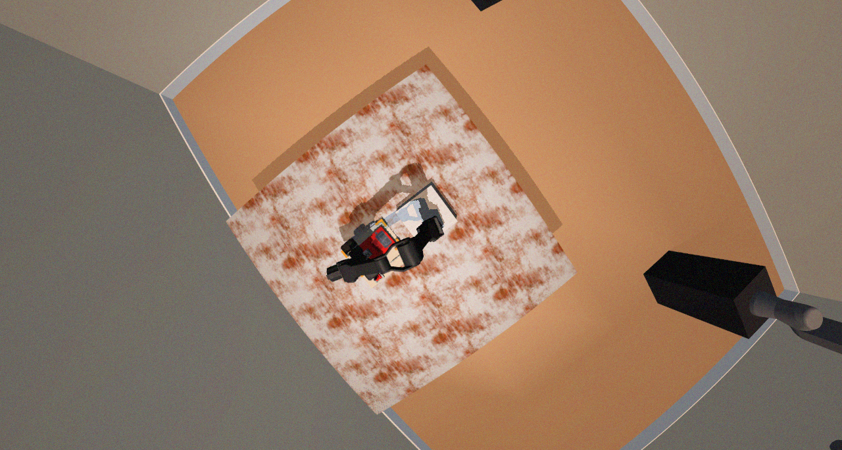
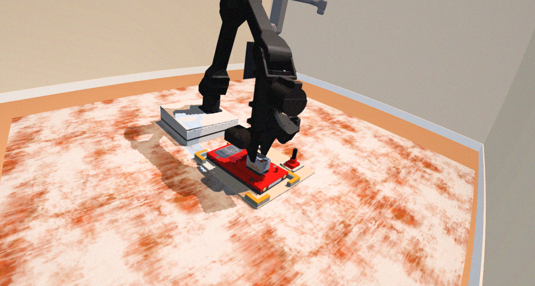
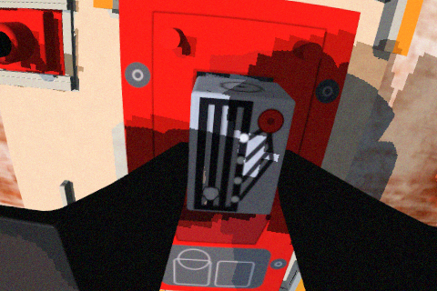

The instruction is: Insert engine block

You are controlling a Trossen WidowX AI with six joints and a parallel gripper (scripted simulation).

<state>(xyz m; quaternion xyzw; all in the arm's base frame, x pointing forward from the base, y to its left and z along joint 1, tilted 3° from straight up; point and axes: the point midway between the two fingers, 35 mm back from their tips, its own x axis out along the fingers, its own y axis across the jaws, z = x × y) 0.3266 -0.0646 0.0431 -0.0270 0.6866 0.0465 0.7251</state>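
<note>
Now: the engine block 10 mm below my gripper tip.
</note>
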